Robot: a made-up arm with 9 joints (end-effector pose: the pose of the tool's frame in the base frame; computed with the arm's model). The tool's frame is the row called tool.
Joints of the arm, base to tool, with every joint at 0 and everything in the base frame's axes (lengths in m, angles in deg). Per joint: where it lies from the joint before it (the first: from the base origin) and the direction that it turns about. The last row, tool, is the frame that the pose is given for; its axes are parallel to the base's.
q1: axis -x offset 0 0 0.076
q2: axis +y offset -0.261 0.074 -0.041
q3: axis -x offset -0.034 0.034 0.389
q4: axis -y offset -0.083 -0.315 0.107
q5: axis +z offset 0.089 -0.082 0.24
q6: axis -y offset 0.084 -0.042 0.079
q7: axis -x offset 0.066 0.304 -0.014
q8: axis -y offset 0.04 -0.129 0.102
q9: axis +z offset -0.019 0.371 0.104
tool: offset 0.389 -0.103 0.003
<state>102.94 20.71 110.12 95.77 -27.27 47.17 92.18 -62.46 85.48</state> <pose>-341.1 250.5 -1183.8 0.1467 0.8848 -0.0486 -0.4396</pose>
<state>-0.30 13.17 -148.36 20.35 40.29 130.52 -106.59 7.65 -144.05</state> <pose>-172.0 120.3 104.3 0.2354 -0.8865 0.2990 -0.2632</pose>
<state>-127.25 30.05 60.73 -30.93 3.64 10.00 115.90 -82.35 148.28</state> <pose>-89.2 77.0 -138.3 0.2590 0.1993 0.5794 0.7466</pose>
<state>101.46 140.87 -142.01 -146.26 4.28 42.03 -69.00 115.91 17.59</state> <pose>-332.4 -557.0 -393.7 0.0637 -0.2252 0.2492 0.9398</pose>
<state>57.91 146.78 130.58 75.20 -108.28 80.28 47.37 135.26 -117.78</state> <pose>600.0 209.8 -720.1 0.6073 0.5811 -0.4321 0.3269</pose>
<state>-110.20 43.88 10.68 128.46 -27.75 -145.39 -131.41 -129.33 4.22</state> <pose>-45.1 -863.3 -278.2 0.7269 -0.2478 0.2746 -0.5787</pose>
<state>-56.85 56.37 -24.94 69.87 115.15 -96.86 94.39 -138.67 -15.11</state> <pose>-147.4 -701.0 128.8 0.3587 -0.7526 0.1142 -0.5402</pose>
